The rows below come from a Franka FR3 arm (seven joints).
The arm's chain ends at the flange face. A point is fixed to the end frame.
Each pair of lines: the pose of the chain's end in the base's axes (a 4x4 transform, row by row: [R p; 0 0 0 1], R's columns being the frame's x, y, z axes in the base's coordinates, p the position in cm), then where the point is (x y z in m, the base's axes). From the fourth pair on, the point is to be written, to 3 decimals.
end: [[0.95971 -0.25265 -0.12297 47.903], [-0.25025 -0.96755 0.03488 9.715], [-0.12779 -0.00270 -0.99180 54.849], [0 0 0 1]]
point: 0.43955 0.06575 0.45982
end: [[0.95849 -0.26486 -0.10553 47.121], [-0.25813 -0.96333 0.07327 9.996], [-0.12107 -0.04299 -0.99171 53.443], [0 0 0 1]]
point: 0.43286 0.07239 0.44401
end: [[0.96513 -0.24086 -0.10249 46.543], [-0.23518 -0.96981 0.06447 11.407], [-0.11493 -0.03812 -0.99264 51.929], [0 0 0 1]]
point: 0.42820 0.08501 0.42887
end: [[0.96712 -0.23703 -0.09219 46.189], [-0.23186 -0.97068 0.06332 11.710], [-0.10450 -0.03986 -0.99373 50.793], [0 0 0 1]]
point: 0.426 0.088 0.417
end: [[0.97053 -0.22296 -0.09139 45.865], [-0.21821 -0.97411 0.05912 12.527], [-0.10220 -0.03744 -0.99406 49.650], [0 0 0 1]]
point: 0.423 0.095 0.406
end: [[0.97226 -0.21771 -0.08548 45.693], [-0.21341 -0.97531 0.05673 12.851], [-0.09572 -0.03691 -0.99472 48.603], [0 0 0 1]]
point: 0.422 0.098 0.395
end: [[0.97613 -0.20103 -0.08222 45.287], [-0.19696 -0.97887 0.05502 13.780], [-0.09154 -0.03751 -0.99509 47.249], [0 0 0 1]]
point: 0.419 0.107 0.381
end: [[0.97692 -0.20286 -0.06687 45.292], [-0.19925 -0.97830 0.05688 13.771], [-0.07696 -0.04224 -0.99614 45.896], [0 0 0 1]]
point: 0.420 0.107 0.367
